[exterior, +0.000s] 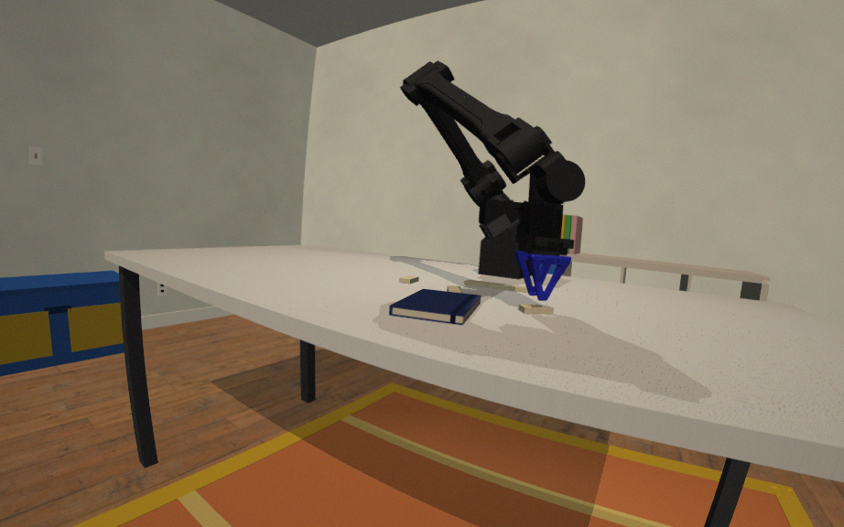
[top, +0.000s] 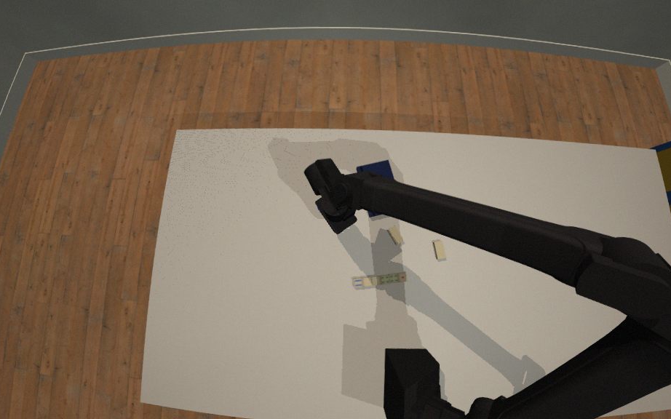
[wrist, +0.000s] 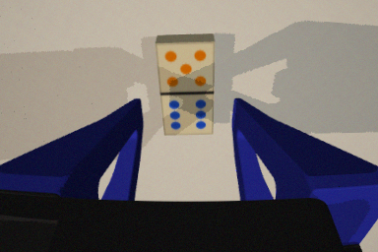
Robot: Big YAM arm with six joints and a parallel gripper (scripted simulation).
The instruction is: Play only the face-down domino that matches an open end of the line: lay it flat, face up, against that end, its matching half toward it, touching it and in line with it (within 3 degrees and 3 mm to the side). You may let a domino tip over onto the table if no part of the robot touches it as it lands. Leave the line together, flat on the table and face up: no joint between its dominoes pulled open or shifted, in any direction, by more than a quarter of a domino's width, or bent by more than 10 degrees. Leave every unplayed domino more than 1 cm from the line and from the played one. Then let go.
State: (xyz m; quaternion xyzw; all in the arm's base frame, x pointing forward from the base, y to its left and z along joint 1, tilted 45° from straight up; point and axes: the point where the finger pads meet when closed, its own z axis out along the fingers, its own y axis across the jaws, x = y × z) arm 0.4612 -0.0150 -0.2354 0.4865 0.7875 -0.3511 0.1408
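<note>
Now: the domino 3 cm below my hand. The rest, counted from my hand: dark blue book (8 cm ahead, 14 cm to the right, 2 cm below).
</note>
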